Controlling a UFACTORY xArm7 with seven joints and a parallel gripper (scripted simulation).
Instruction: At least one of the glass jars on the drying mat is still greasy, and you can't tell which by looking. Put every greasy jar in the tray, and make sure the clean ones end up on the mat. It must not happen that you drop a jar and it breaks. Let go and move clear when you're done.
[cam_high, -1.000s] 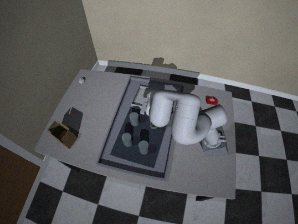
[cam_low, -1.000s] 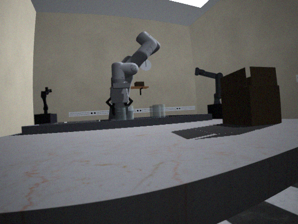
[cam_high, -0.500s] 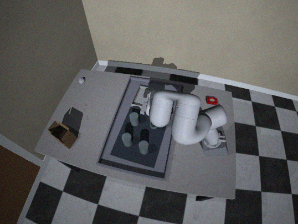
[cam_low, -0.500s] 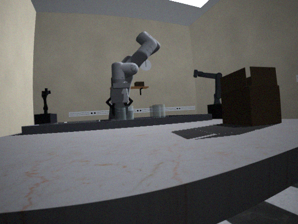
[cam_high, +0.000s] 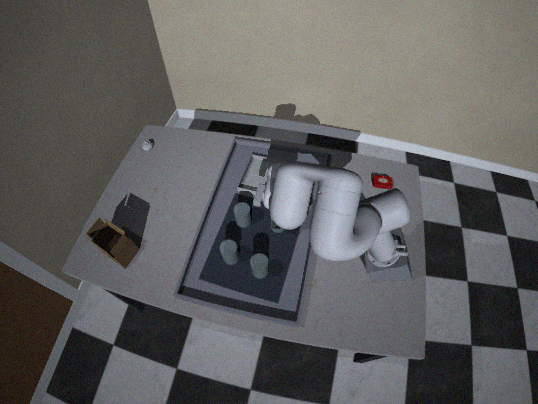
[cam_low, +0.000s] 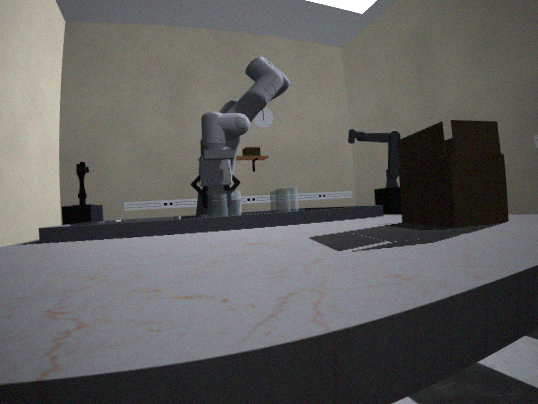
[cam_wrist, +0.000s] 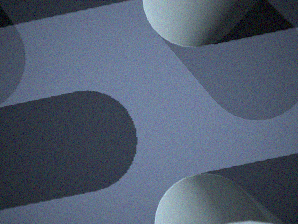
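Now: the light grey tray 10 cm ahead of my hand, 21 cm to the right of it and 6 cm below it. Round my hand: dark drying mat 5 cm ahead, 11 cm to the left, 6 cm below; then red object 35 cm behind, 42 cm to the right, 5 cm below; then cardboard box 55 cm ahead, 39 cm to the left.
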